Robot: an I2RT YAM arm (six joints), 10 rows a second.
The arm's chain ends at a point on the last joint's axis. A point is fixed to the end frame.
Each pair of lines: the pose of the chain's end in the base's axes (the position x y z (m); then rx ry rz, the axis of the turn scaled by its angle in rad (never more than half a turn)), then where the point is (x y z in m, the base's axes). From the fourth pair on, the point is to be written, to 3 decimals.
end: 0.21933 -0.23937 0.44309 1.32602 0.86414 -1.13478
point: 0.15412 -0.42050 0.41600
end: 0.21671 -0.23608 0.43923 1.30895 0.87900 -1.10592
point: 0.15762 -0.41927 0.41198
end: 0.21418 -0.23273 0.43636 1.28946 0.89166 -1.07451
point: 0.16173 -0.41796 0.40930
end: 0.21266 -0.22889 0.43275 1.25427 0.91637 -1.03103
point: 0.171 -0.417 0.407
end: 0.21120 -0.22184 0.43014 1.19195 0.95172 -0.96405
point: 0.186 -0.413 0.407
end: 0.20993 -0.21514 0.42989 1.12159 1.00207 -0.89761
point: 0.203 -0.408 0.409
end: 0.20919 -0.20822 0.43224 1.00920 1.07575 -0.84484
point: 0.224 -0.401 0.417
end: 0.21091 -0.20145 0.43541 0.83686 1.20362 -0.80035
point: 0.255 -0.391 0.426
